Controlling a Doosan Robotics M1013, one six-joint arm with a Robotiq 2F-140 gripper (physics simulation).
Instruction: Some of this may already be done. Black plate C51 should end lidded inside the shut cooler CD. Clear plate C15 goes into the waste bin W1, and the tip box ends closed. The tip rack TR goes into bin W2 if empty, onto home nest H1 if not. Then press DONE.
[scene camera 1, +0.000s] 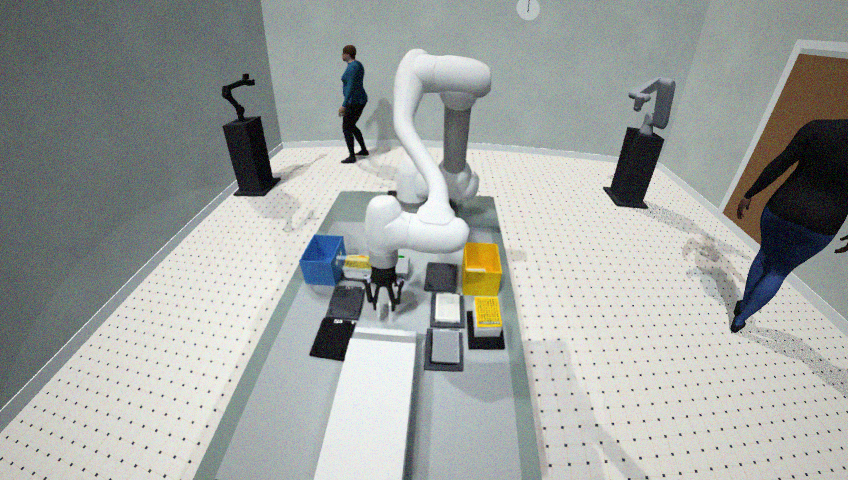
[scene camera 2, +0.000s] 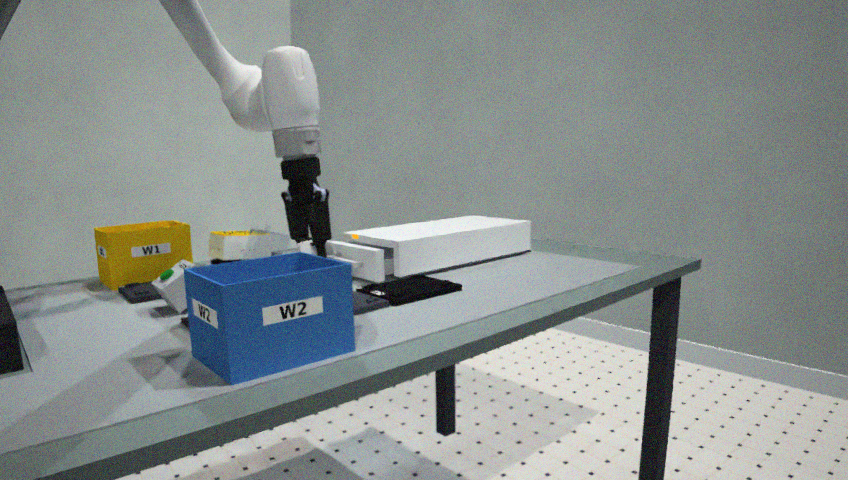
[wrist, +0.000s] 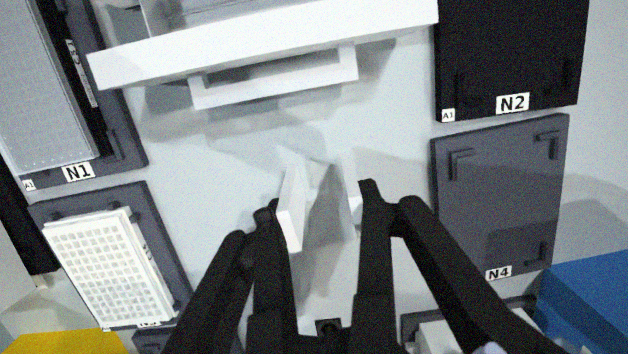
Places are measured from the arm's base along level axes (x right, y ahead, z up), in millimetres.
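Where they show: gripper, between the fingertips: (scene camera 1: 384, 317) (wrist: 322, 175); arm's base, origin of its link: (scene camera 1: 411, 206).
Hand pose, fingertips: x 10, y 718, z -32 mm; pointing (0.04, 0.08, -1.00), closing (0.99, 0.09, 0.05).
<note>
Things, the pixels of their top centre, and the offset from my fingertips. "pt": a spot on its surface instead.
- cooler's drawer, a spot on its surface: (wrist: 265, 44) pt dz +48, dx -19, dy +97 mm
- Black plate C51, centre of its top: (wrist: 8, 89) (scene camera 1: 445, 344) dz +12, dx -218, dy +106 mm
- white gridded plate, centre of its top: (wrist: 108, 278) (scene camera 1: 447, 306) dz +4, dx -217, dy -71 mm
- yellow-topped box, centre of its top: (scene camera 2: 239, 230) (scene camera 1: 488, 309) dz +62, dx -352, dy -12 mm
- Yellow bin W1, centre of its top: (scene camera 2: 141, 226) (scene camera 1: 482, 256) dz +98, dx -338, dy -250 mm
- blue bin W2, centre of its top: (scene camera 2: 266, 266) (scene camera 1: 321, 247) dz +98, dx +298, dy -240 mm
- yellow-and-white item, centre of its top: (scene camera 1: 359, 259) dz +52, dx +143, dy -242 mm
- N4, centre of its top: (wrist: 506, 215) (scene camera 1: 345, 300) dz -4, dx +162, dy -67 mm
- green button, centre of its top: (scene camera 2: 167, 269) (scene camera 1: 400, 255) dz +52, dx -19, dy -286 mm
My gripper (scene camera 1: 383, 308) (scene camera 2: 311, 248) (wrist: 322, 175) is open, its fingers partly closed with an empty gap between them. It points down at the table in front of the white cooler CD (scene camera 1: 374, 404) (scene camera 2: 464, 240). The cooler's drawer (scene camera 2: 371, 264) (wrist: 265, 44) stands pulled out a little, its handle facing the fingers. Black plate C51 (scene camera 1: 445, 346) (wrist: 45, 95) sits on nest N1 with a clear lid on top. A white gridded plate (scene camera 1: 447, 308) (wrist: 105, 270) is on N3. A yellow-topped box (scene camera 1: 487, 312) (scene camera 2: 230, 242) stands beside these nests. I cannot identify C15.
Yellow bin W1 (scene camera 1: 482, 276) (scene camera 2: 142, 261) and blue bin W2 (scene camera 1: 321, 264) (scene camera 2: 285, 339) stand on opposite sides. Another yellow-and-white item (scene camera 1: 357, 265) is beside W2. Nests N2 (scene camera 1: 335, 340) (wrist: 505, 50) and N4 (scene camera 1: 346, 302) (wrist: 500, 195) lie beside the gripper. A green button (scene camera 1: 400, 256) (scene camera 2: 167, 274) is behind it.
</note>
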